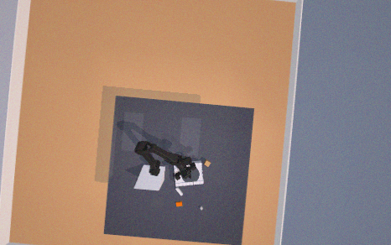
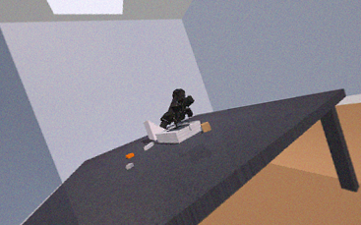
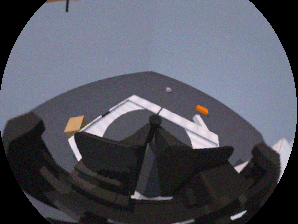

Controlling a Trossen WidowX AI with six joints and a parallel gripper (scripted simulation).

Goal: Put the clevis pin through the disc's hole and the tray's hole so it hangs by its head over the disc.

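Right now my gripper tip is 50 mm above the rimmed tray and 20 mm past it. Also, from my gripper tip: clevis pin: 10 mm below; grey aluminium disc: 30 mm below; tan block: 130 mm ahead, 120 mm to the left, 70 mm below.
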